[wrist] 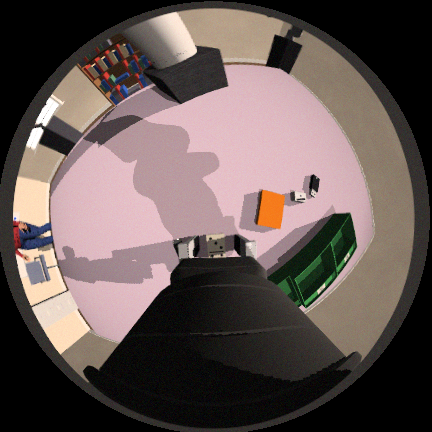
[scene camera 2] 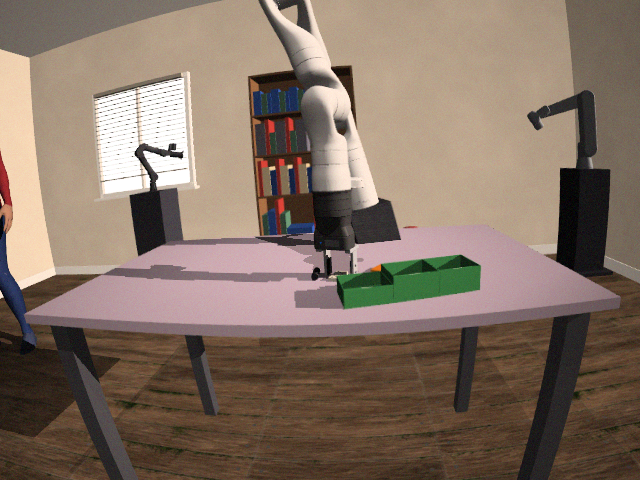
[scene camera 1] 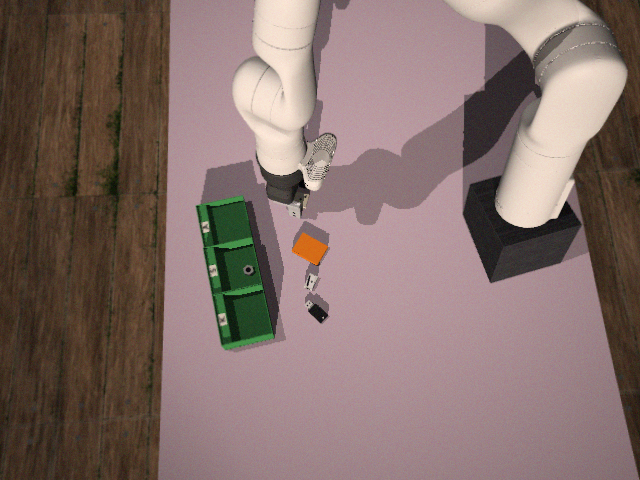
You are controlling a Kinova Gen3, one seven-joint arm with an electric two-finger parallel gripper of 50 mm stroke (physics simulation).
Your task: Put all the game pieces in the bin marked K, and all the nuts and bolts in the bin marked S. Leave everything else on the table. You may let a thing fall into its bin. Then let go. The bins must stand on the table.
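Where they show: gripper, fingertip midpoint: (wrist: 216,242) (scene camera 2: 341,274) (scene camera 1: 300,201); arm's base, link origin: (wrist: 174,57) (scene camera 2: 364,205) (scene camera 1: 524,203).
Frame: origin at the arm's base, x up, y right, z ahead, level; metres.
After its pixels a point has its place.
My gripper (scene camera 1: 301,202) @(x -0.099, y 0.056, z 0.361 m) (scene camera 2: 340,272) @(x -0.099, y 0.056, z 0.361 m) (wrist: 216,242) @(x -0.099, y 0.056, z 0.361 m) is open and pointing down, low over the table. A cream domino with black dots (scene camera 1: 306,200) @(x -0.094, y 0.055, z 0.351 m) (scene camera 2: 338,275) (wrist: 216,241) @(x -0.094, y 0.056, z 0.360 m) lies between its spread fingers, partly hidden by the gripper in scene camera 1. A grey nut (scene camera 1: 248,269) @(x -0.085, y -0.072, z 0.453 m) lies in the middle bin (scene camera 1: 230,291) @(x -0.056, y -0.117, z 0.479 m), whose label reads S. The end bin (scene camera 1: 248,343) @(x -0.088, y -0.198, z 0.452 m) nearest the black USB stick has a label that looks like K; no piece shows in it. The other end bin (scene camera 1: 223,199) @(x -0.069, y 0.051, z 0.495 m) has a label that I cannot read surely.
An orange block (scene camera 1: 310,248) @(x -0.091, y -0.036, z 0.346 m) (wrist: 271,209) @(x -0.091, y -0.035, z 0.348 m), a small white sharpener-like thing (scene camera 1: 310,282) @(x -0.090, y -0.097, z 0.348 m) (wrist: 298,197) @(x -0.090, y -0.091, z 0.348 m) and a black USB stick (scene camera 1: 316,312) @(x -0.093, y -0.149, z 0.339 m) (wrist: 314,185) @(x -0.094, y -0.144, z 0.341 m) stand in a row beside the joined green bins. A small black cylindrical thing (scene camera 2: 315,273) @(x -0.087, y 0.107, z 0.383 m) lies close beside one finger.
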